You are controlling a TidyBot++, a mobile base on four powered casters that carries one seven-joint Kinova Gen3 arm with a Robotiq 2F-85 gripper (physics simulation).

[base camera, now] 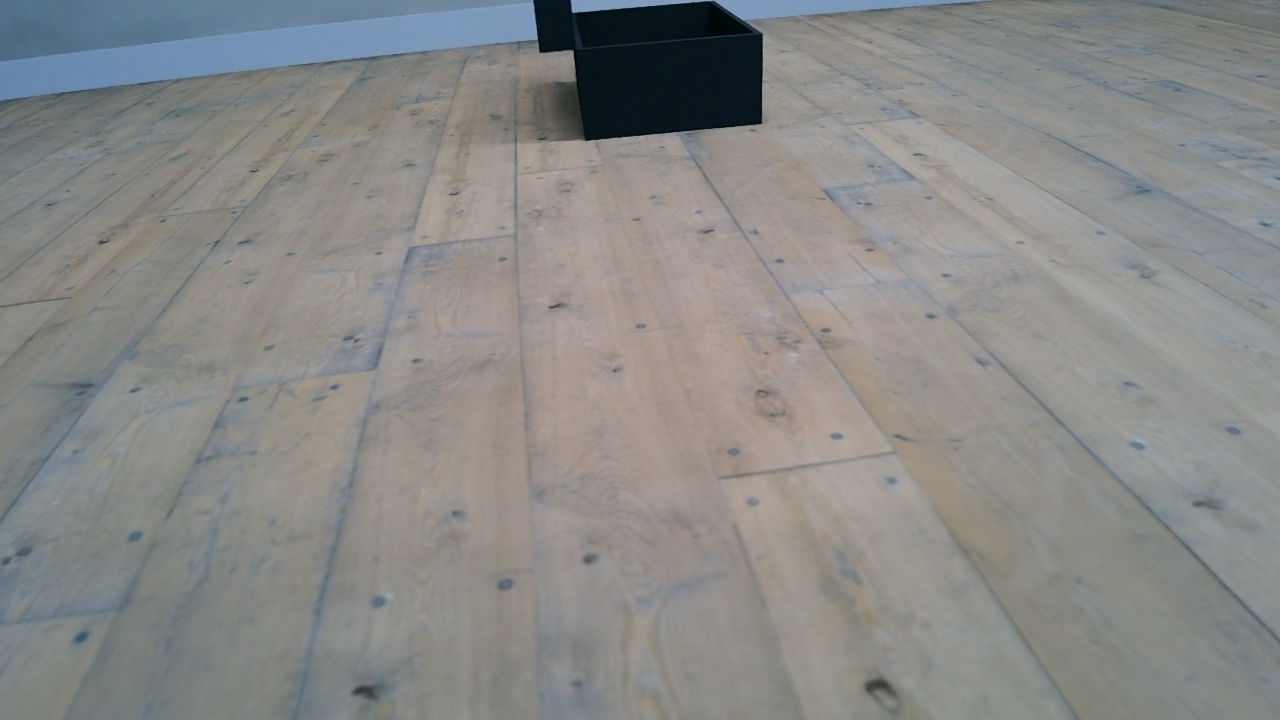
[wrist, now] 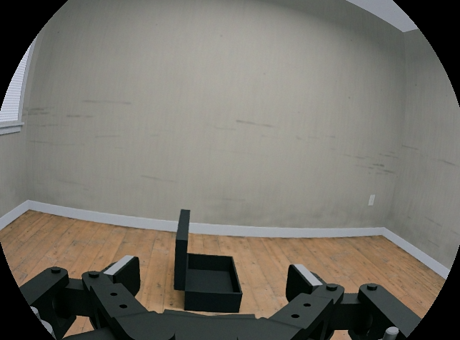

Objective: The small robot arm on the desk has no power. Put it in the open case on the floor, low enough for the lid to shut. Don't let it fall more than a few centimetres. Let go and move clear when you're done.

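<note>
The open black case stands on the wooden floor. Its lid stands upright along the case's left side. In the wrist view the case's inside shows a bare dark bottom. My gripper is open, its fingers wide apart with no object between them. The case appears between the fingertips in the wrist view but lies well beyond them, on the floor. The small robot arm and the desk do not show in either view.
A grey wall with a white baseboard runs behind the case. Side walls meet it at the left and right, with a window at the far left. The plank floor lies between the base and the case.
</note>
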